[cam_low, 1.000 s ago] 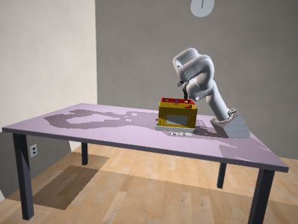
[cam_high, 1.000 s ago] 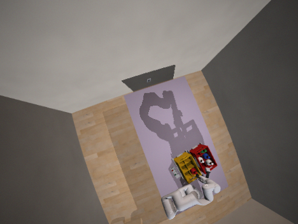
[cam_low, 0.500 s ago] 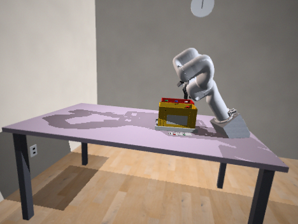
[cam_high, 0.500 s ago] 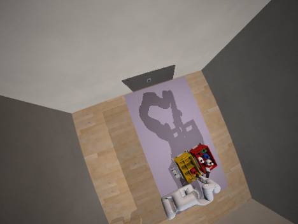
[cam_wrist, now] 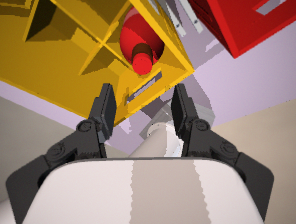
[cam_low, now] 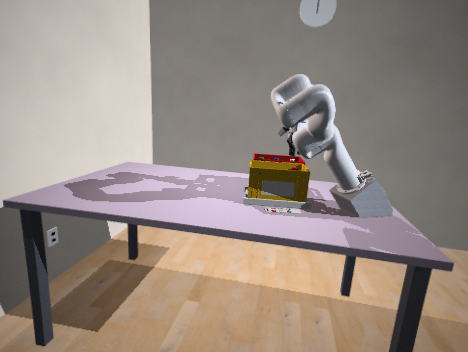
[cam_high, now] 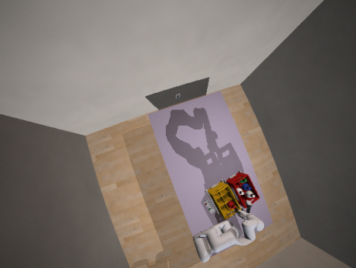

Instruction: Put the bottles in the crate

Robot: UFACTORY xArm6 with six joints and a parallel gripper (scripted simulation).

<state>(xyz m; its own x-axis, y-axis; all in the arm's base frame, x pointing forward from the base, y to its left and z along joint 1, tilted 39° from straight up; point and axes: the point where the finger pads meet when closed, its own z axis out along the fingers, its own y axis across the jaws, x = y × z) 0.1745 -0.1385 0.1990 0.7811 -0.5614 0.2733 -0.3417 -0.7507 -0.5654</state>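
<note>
The white bottle is 220 mm to the right of my hand, 150 mm below it and 60 mm ahead of it. The rest, counted from my hand: red crate (160 mm below, 140 mm to the right, 130 mm ahead); blue-label bottle (180 mm to the right, 150 mm below, 150 mm ahead); yellow crate (160 mm below, 80 mm to the left, 60 mm ahead).
</note>
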